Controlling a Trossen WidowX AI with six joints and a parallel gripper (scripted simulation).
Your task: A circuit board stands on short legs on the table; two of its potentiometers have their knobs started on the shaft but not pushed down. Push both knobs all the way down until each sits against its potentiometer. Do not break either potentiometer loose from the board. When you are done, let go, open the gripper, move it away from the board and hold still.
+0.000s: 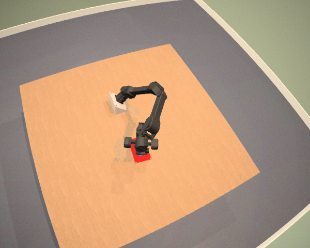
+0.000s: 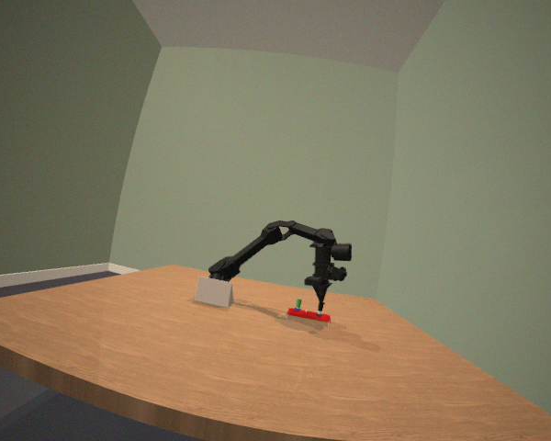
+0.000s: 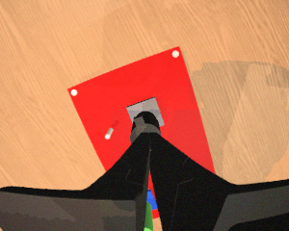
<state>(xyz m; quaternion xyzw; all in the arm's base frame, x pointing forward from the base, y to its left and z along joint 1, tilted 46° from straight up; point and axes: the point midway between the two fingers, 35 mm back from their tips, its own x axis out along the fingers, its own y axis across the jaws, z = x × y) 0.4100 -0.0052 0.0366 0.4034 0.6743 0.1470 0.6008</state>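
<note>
Now: the black knob 1 cm below my gripper tip. From my gripper tip the other things lie so: green knob 8 cm behind, 3 cm to the left, 3 cm below.
</note>
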